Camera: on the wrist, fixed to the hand. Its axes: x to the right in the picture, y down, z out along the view.
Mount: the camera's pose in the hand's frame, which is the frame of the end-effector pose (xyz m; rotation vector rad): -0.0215 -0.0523 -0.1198 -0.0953 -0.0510 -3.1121
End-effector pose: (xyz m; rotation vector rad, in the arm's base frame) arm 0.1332 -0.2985 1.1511 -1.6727 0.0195 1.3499
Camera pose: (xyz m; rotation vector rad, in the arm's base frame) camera 0.2425 -0.3601 1.1936 -0.0546 -1.6858 -1.0863
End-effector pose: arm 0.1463 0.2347 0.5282 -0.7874 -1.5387 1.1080
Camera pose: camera 0.2705 0.2269 0.5737 1.5539 -0.8893 -1.3000
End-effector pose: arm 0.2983 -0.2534 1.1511 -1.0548 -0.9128 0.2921
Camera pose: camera 0.3660 -0.3667 1.1627 1.1402 -1.4758 -2.2150
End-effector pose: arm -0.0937 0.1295 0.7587 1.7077 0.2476 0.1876
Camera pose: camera -0.1491 0.2452 0.7254 -0.3421 2.1628 -1.9149
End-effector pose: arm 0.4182 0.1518 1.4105 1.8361 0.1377 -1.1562
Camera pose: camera 0.4572 0.2784 1.4080 0.1680 -1.8742 1.1965
